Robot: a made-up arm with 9 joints. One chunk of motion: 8 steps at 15 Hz.
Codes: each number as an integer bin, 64 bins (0 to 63) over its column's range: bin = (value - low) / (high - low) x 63, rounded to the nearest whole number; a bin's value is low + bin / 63 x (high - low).
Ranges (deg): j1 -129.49..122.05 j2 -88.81..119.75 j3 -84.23..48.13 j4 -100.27..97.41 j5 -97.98..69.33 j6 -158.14..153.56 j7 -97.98..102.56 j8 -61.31..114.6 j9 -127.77..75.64
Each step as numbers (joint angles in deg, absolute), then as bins.
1 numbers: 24.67 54.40 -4.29 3.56 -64.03 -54.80 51.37 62.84 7.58
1 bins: 39 43 38 33 13 21 47 44 42
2 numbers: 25.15 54.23 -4.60 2.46 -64.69 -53.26 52.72 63.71 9.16
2 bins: 39 43 38 33 13 21 47 45 42
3 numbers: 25.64 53.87 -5.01 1.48 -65.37 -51.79 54.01 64.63 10.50
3 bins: 39 43 38 32 12 21 48 45 43
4 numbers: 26.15 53.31 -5.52 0.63 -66.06 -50.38 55.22 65.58 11.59
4 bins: 39 43 37 32 12 22 48 45 43
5 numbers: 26.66 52.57 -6.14 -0.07 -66.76 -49.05 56.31 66.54 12.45
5 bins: 39 43 37 32 12 22 48 46 43
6 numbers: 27.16 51.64 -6.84 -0.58 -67.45 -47.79 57.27 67.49 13.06
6 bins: 39 42 37 32 11 22 49 46 44
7 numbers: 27.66 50.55 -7.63 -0.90 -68.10 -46.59 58.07 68.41 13.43
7 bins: 39 42 36 32 11 23 49 46 44
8 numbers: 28.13 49.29 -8.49 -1.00 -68.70 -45.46 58.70 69.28 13.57
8 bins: 39 42 36 32 11 23 49 47 44
